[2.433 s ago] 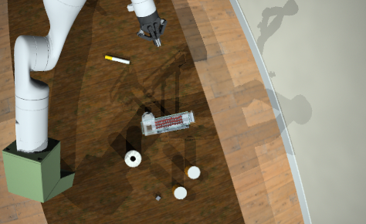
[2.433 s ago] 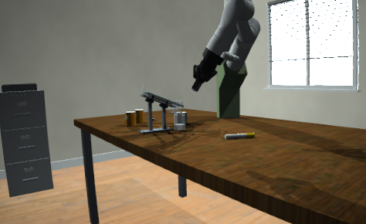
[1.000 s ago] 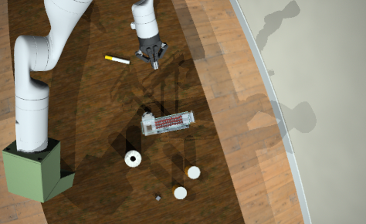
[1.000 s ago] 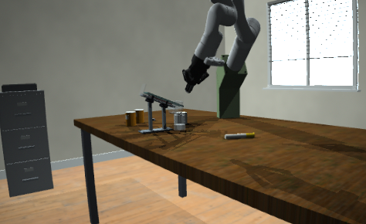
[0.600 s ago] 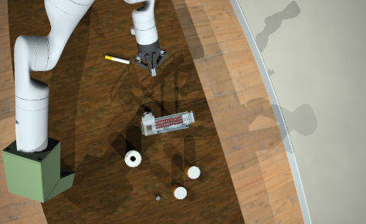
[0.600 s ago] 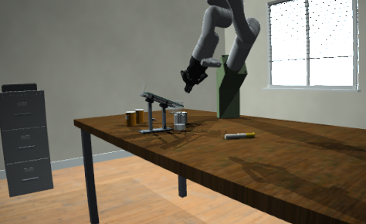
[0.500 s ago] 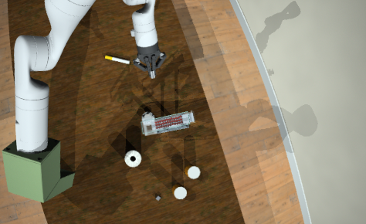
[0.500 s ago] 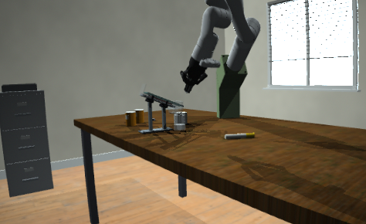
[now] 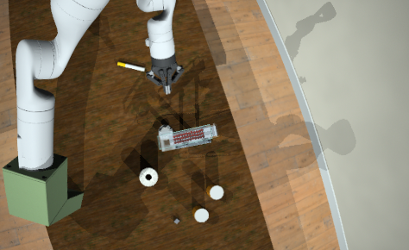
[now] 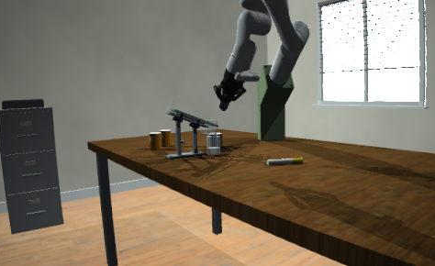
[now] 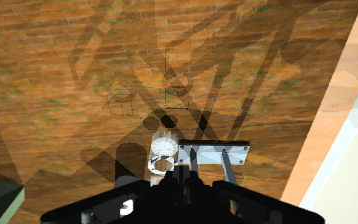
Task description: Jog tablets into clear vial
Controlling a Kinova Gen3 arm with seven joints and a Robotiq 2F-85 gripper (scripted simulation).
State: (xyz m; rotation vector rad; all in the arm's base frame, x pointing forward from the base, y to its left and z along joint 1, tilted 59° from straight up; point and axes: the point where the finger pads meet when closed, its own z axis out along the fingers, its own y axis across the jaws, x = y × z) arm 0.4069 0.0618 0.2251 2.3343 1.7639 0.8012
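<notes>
Right now the clear vial is 150 mm below my hand, 140 mm to the right of it and 20 mm behind it. The rest, counted from my hand: small grey cube 490 mm to the right, 190 mm below, 10 mm behind; then marker 190 mm below, 170 mm to the left, 150 mm behind.
</notes>
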